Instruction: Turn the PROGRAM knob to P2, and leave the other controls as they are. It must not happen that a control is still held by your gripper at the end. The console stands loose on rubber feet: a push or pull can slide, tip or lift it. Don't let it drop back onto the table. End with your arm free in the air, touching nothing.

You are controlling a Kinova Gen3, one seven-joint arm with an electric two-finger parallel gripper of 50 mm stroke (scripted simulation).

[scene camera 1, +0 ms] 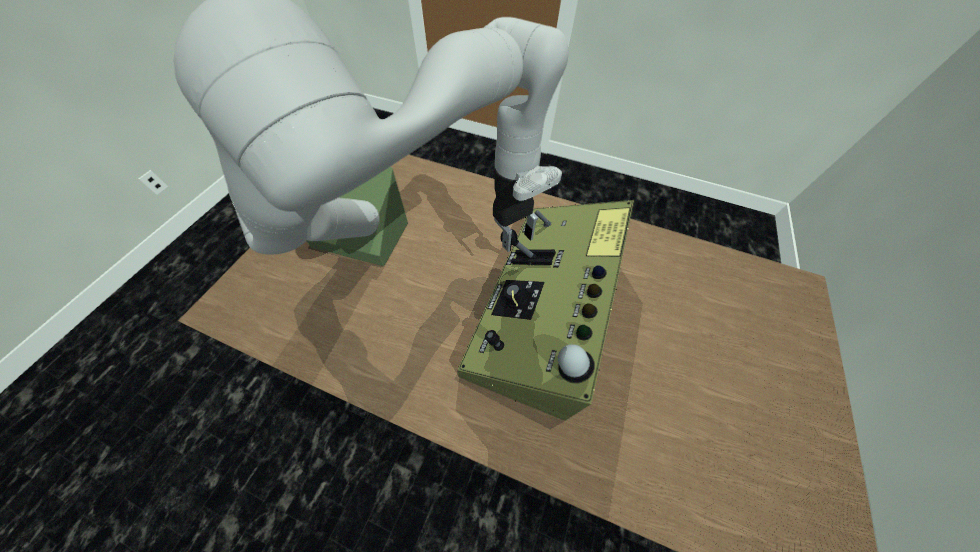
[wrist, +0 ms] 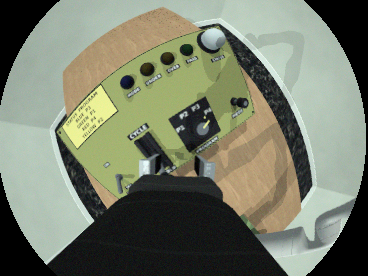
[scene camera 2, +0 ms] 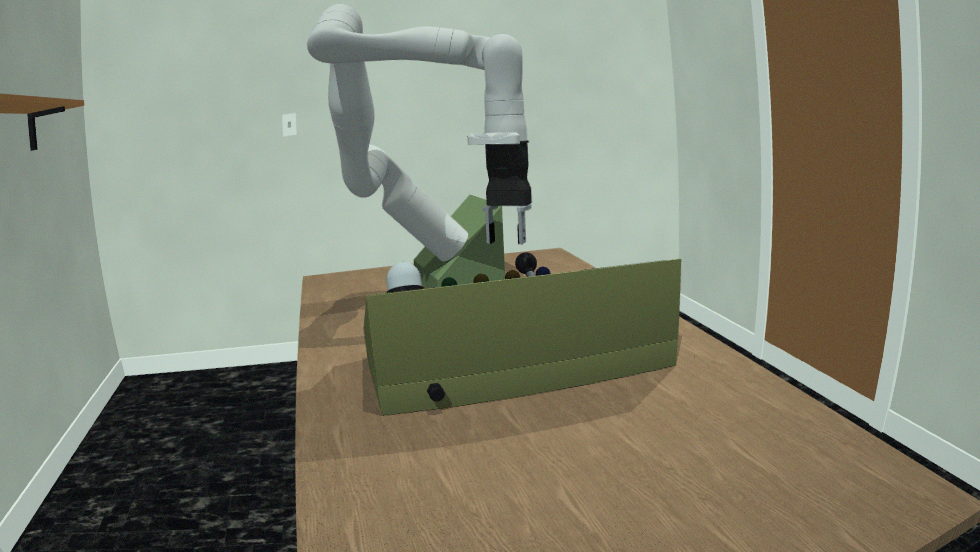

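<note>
There is a green console (scene camera 2: 463, 344) that I can see. My own gripper is visible too: I find the gripper (scene camera 2: 506, 242) there, the gripper (scene camera 1: 517, 242) again, and from the wrist the gripper (wrist: 177, 162).
</note>
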